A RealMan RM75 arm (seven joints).
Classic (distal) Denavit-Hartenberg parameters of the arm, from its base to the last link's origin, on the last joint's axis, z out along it. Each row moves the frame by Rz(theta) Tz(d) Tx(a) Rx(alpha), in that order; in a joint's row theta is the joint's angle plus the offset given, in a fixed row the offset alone. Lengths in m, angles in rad.
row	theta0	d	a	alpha
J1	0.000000	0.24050	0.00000	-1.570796
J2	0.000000	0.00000	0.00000	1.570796
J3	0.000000	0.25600	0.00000	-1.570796
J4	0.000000	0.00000	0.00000	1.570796
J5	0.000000	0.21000	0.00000	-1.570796
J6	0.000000	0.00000	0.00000	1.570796
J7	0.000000	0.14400	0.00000	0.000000
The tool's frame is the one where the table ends.
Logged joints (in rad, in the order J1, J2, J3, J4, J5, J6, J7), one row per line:
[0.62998, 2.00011, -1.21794, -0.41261, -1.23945, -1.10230, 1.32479]
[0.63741, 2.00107, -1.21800, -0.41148, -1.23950, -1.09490, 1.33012]
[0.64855, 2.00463, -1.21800, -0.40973, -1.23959, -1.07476, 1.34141]
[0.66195, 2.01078, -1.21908, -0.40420, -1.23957, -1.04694, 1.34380]
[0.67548, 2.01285, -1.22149, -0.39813, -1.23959, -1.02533, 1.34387]
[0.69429, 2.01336, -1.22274, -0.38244, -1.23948, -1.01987, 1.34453]
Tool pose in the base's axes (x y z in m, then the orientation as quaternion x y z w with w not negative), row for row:
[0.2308, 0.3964, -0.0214, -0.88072, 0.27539, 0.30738, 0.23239]
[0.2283, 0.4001, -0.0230, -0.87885, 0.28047, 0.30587, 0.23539]
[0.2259, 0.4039, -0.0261, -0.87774, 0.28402, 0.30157, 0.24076]
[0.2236, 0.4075, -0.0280, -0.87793, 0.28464, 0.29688, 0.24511]
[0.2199, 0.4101, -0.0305, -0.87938, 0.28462, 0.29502, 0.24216]
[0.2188, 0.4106, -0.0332, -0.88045, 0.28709, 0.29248, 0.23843]
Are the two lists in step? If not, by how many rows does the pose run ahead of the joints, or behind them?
The pose runs 1 row ahead of the joints: the pose in row i belongs to the joints in row i + 1.
